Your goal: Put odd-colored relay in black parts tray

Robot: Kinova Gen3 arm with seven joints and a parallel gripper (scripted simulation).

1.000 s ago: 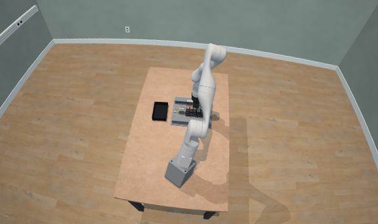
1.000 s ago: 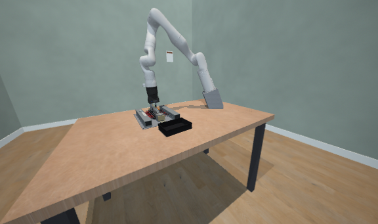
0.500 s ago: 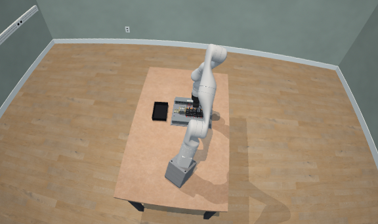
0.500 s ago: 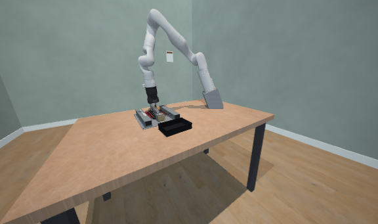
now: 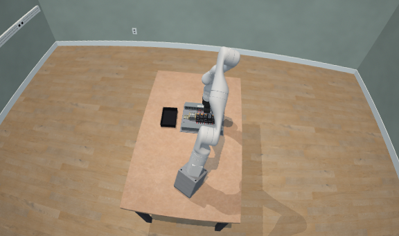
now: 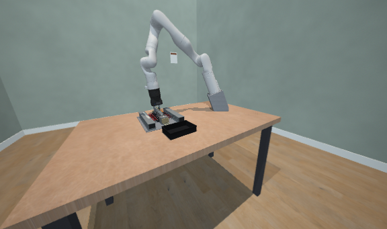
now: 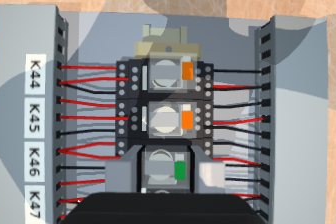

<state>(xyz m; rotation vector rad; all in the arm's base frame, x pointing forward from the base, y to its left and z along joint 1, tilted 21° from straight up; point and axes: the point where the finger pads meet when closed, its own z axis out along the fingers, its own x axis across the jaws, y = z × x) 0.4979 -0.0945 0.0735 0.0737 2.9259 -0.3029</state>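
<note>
Now: the relay panel 50 mm to the left of my hand and 40 mm below it. Round my hand: black parts tray 300 mm to the left, 40 mm below, 10 mm behind.
</note>
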